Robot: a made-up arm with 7 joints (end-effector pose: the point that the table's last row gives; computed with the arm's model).
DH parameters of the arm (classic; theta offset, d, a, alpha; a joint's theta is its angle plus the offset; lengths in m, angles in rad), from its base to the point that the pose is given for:
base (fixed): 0 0.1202 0.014 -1.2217
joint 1: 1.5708 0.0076 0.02 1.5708
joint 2: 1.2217 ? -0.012 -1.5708
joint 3: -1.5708 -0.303 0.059 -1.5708
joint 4: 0 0.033 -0.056 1.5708
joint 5: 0 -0.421 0.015 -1.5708
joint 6: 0 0.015 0.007 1.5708
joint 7: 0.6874 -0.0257 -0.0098 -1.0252
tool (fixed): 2.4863 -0.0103 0 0
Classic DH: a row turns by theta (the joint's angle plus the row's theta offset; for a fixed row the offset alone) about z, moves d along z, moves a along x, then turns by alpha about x.
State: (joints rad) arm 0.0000 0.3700 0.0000 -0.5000 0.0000 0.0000 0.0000
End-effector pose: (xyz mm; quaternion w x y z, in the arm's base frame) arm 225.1 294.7 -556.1 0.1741 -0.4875 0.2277 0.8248
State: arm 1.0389 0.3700 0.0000 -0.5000 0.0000 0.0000 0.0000
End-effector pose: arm -513.5 232.8 -386.1 0.0951 0.0771 -0.1961 -0.9729
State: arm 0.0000 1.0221 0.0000 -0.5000 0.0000 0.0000 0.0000
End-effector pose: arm 225.1 637.7 -250.3 0.3211 -0.4060 -0.0485 0.8542
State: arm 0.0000 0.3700 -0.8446 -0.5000 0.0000 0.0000 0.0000
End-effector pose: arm 169.3 113.5 -626.4 0.4402 -0.2354 0.4198 0.7580
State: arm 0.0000 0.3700 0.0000 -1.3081 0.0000 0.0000 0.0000
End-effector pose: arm 467.2 200.0 -312.0 0.3608 -0.7181 0.2149 0.5549
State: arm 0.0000 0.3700 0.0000 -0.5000 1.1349 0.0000 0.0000
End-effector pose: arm 213.4 312.8 -555.9 0.3027 0.6967 -0.1605 -0.6302
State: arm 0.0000 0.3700 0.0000 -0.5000 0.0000 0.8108 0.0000
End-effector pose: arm 201.1 296.9 -562.0 0.0414 0.1772 -0.2037 -0.9620
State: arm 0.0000 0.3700 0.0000 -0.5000 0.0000 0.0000 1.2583
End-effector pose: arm 237.2 298.9 -547.4 0.3513 0.7069 -0.1496 -0.5954
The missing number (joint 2, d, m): -0.033
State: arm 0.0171 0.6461 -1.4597 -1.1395 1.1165 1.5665 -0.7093
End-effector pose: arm 36.4 6.4 -579.0 0.1622 0.5114 0.5936 0.5997
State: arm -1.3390 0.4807 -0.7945 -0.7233 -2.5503 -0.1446 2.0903
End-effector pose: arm 768.5 -120.2 75.6 0.8585 -0.3974 -0.0211 0.3234
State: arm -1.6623 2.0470 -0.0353 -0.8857 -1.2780 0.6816 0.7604
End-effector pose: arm -79.5 477.1 655.4 0.0056 -0.5128 -0.8315 0.2137
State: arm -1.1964 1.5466 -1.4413 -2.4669 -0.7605 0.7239 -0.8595
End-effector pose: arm 383.7 -101.8 -2.5 0.8666 0.0864 -0.4913 0.0119
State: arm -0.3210 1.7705 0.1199 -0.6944 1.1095 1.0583 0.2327
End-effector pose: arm 281.0 644.3 368.0 0.1667 0.7487 0.0591 -0.6389
